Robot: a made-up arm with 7 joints. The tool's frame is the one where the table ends. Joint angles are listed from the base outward.
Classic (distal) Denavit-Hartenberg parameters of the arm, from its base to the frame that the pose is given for. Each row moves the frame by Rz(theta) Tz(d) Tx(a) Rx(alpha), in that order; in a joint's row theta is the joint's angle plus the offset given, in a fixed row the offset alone. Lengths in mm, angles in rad.
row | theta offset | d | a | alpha
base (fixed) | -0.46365 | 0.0 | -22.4 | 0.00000
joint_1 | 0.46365 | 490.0 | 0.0 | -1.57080
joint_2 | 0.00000 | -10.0 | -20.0 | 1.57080
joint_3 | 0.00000 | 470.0 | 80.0 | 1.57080
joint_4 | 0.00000 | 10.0 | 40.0 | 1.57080
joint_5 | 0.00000 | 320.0 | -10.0 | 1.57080
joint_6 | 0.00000 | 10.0 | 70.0 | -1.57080
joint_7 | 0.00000 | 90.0 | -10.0 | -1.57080
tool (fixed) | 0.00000 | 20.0 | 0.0 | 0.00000
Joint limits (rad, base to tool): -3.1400..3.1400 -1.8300..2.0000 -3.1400..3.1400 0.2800..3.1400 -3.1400..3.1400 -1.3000..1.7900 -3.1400..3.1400
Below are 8 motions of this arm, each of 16 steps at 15 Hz.
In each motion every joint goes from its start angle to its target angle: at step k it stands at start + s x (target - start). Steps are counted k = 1, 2, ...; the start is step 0. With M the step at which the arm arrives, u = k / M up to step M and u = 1 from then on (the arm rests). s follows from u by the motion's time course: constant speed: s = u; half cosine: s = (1 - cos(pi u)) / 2; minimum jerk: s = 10 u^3 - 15 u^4 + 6 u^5.
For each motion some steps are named. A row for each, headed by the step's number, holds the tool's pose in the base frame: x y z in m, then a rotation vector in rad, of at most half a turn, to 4 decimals.
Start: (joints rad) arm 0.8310 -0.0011 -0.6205 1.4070 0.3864 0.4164 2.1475
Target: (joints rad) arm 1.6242 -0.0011 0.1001 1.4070 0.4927 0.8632 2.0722
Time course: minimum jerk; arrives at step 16
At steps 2, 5, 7, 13, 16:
2: 0.4662 0.1209 0.9473 -1.9058 1.7210 1.5933
5: 0.4198 0.2394 0.9403 2.1047 -1.4734 -1.6773
7: 0.3224 0.3637 0.9318 2.1056 -1.0302 -1.5640
13: -0.0828 0.4856 0.9103 1.8657 -0.0203 -1.0054
16: -0.1194 0.4781 0.9086 1.8330 0.0517 -0.9455

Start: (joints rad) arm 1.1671 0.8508 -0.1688 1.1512 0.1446 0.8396 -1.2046
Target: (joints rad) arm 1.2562 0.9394 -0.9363 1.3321 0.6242 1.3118 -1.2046
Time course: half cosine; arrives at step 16
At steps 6, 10, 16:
6: 0.3645 0.4141 0.3598 1.0231 1.8228 0.8249
10: 0.4404 0.3580 0.4047 1.1957 1.5560 0.6191
16: 0.4862 0.3197 0.4581 1.3255 1.3341 0.5285

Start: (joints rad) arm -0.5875 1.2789 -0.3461 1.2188 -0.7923 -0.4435 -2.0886
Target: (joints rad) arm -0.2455 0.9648 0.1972 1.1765 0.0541 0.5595 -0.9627
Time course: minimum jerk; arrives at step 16
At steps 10, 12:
10: 0.5325 -0.1772 0.2570 1.4896 0.9749 0.8137
12: 0.5397 -0.1054 0.2787 1.6940 0.8652 0.6164

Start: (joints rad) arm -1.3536 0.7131 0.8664 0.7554 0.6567 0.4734 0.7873
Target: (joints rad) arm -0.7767 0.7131 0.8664 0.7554 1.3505 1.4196 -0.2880
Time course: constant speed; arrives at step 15
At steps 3, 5, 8, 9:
3: 0.3452 -0.1656 0.4776 1.9588 -0.7965 -1.9791
5: 0.3540 -0.1266 0.4817 2.1155 -0.5600 -1.9283
8: 0.3632 -0.0679 0.4913 2.3556 -0.2231 -1.8349
9: 0.3654 -0.0485 0.4954 2.4372 -0.1166 -1.7996

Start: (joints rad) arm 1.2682 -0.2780 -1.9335 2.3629 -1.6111 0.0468 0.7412
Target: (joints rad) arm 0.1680 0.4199 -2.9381 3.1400 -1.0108 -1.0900 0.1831
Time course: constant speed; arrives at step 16
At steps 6, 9, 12, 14, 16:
6: 0.0489 -0.2249 1.3236 -0.9300 -0.4991 0.8179
9: 0.0753 -0.1033 1.3318 -1.1297 0.0198 0.7582
12: 0.1634 -0.0182 1.2996 -1.1807 0.6121 0.6922
14: 0.2398 0.0033 1.2567 -1.1163 1.0251 0.6521
16: 0.3155 -0.0064 1.1996 -0.9648 1.4328 0.6221

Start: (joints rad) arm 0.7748 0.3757 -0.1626 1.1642 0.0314 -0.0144 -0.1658
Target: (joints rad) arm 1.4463 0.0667 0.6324 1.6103 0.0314 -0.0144 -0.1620
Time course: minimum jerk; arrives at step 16
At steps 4, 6, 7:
4: 0.4226 0.3986 0.7205 1.6033 -0.0170 1.3907
6: 0.3211 0.4881 0.7798 1.7220 0.0653 1.6438
7: 0.2448 0.5284 0.8195 1.8012 0.1239 1.7993

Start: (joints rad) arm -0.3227 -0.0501 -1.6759 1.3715 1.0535 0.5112 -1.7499
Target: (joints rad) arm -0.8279 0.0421 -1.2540 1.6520 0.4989 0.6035 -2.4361
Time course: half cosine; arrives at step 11
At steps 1, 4, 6, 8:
1: -0.3085 -0.4516 0.9247 0.4038 -1.0180 -0.1458
4: -0.3038 -0.4503 0.9675 0.4115 -0.6491 -0.1283
6: -0.2951 -0.4500 1.0055 0.4329 -0.2748 -0.1248
8: -0.2853 -0.4509 1.0343 0.4672 0.0636 -0.1296

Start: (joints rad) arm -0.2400 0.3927 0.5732 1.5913 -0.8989 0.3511 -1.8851
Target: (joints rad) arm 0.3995 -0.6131 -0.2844 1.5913 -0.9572 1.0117 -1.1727
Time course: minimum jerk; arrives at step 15
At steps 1, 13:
1: 0.6064 0.1595 0.8402 -0.5337 1.2803 1.7529
13: 0.1524 -0.1273 1.1679 0.0571 0.3284 1.0049

